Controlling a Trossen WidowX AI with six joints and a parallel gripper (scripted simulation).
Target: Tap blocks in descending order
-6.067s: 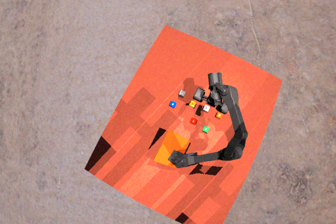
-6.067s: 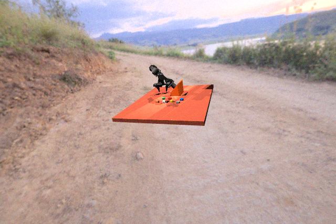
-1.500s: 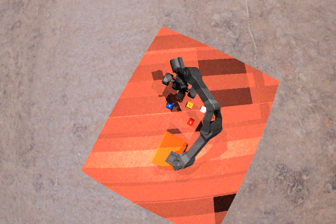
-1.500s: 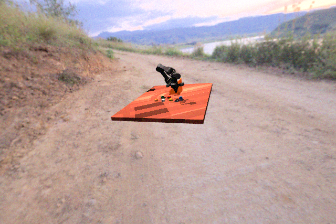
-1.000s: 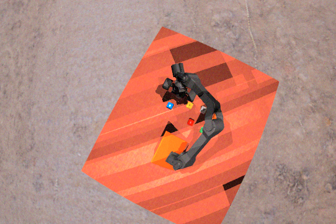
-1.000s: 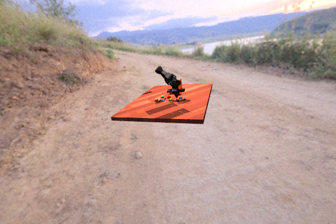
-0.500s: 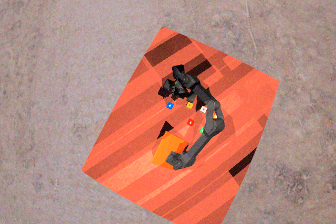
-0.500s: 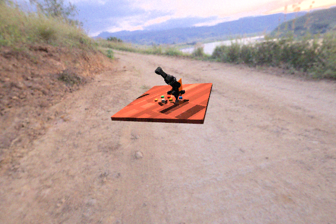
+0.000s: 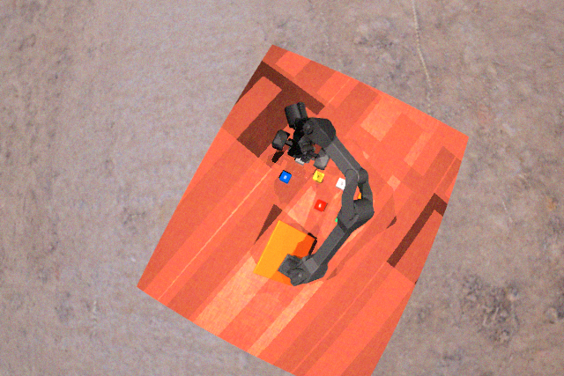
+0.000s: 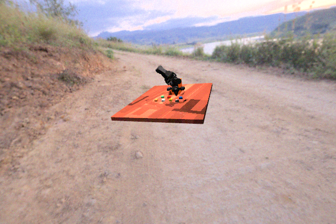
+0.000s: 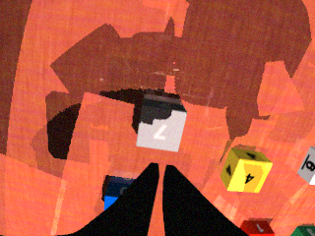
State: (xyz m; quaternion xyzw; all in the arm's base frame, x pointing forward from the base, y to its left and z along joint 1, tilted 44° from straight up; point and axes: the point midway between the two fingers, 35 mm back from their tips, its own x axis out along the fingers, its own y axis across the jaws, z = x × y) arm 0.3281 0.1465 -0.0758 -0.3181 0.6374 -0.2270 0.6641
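My gripper tip is 5 cm above the dark grey block and 1 cm short of it. The rest, counted from my gripper tip: white block: 17 cm to the right, 5 cm below, 1 cm ahead; then yellow block: 8 cm to the right, 5 cm below, 2 cm behind; then blue block: 8 cm behind, 5 cm below, 1 cm to the left.
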